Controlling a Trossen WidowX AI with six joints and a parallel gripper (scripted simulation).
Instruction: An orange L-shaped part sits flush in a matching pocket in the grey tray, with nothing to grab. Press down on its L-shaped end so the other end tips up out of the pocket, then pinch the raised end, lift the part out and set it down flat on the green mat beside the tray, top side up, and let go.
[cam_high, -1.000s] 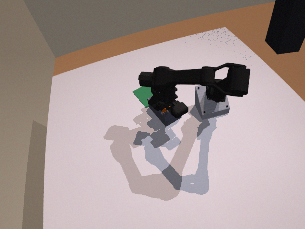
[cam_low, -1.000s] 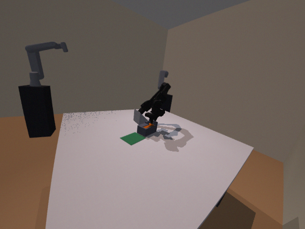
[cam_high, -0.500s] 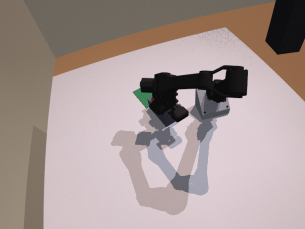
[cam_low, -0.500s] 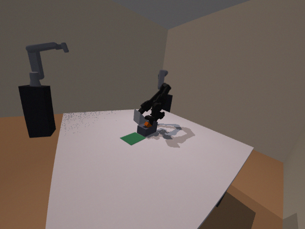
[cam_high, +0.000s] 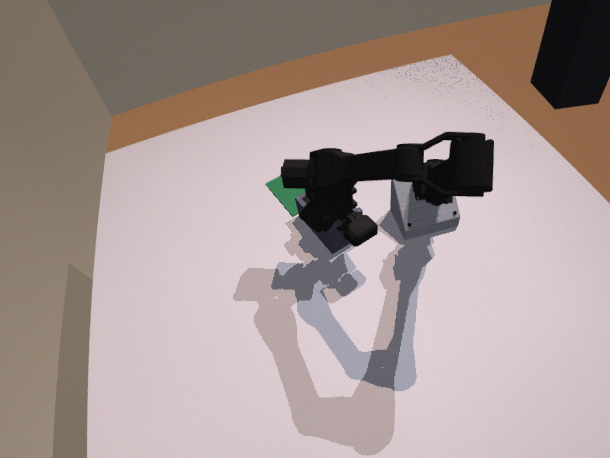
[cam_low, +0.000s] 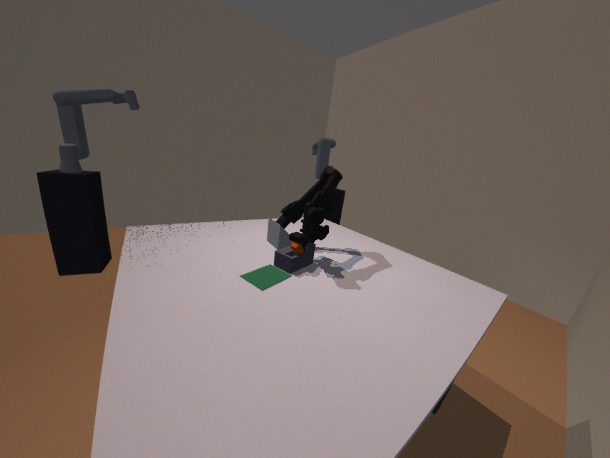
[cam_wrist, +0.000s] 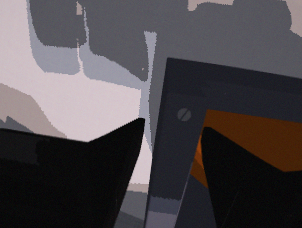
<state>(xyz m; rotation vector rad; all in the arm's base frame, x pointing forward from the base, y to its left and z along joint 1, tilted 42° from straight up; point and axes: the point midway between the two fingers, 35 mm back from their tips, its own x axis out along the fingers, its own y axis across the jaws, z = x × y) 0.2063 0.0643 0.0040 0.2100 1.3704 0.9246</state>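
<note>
Right now my gripper tip is 5 cm to the left of the orange L-shaped part, 2 cm short of it and 1 cm below it. The rest, counted from my gripper tip: green mat (20 cm to the right, 9 cm ahead, 5 cm below).
</note>
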